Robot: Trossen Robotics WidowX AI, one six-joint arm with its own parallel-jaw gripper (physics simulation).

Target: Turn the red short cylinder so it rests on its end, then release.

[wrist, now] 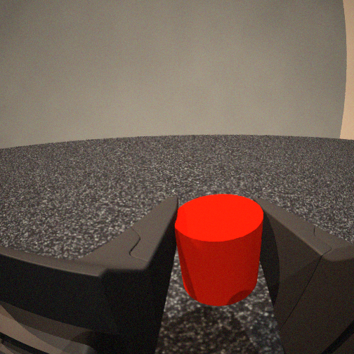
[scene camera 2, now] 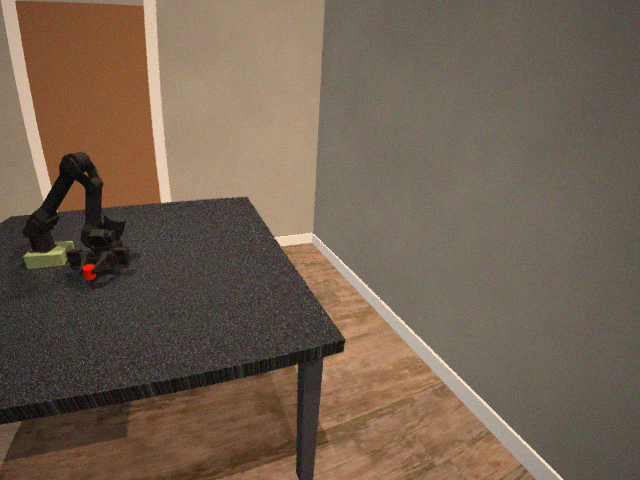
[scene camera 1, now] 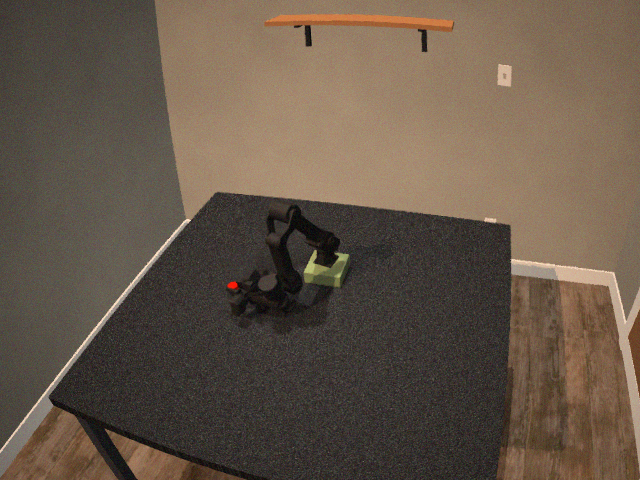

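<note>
The red short cylinder [scene camera 1: 232, 285] [scene camera 2: 89, 272] [wrist: 219, 260] is between the fingertips, with its round flat end facing up and its axis close to upright. My gripper [scene camera 1: 234, 287] [scene camera 2: 90, 271] [wrist: 215, 206] is shut on it, one finger on each side, with the hand reaching out low and nearly level over the dark table [scene camera 1: 361, 382] [scene camera 2: 170, 310] [wrist: 90, 175]. The cylinder's lower end is close to the table top; whether it touches I cannot tell. In scene camera 1 the cylinder's side is mostly hidden.
The arm's base stands on a pale green block [scene camera 1: 323, 279] [scene camera 2: 46, 259], near the gripper. The arm folds up above the hand. The far table edge shows beyond the fingers in the wrist view. An orange wall shelf [scene camera 1: 359, 20] hangs well above the table.
</note>
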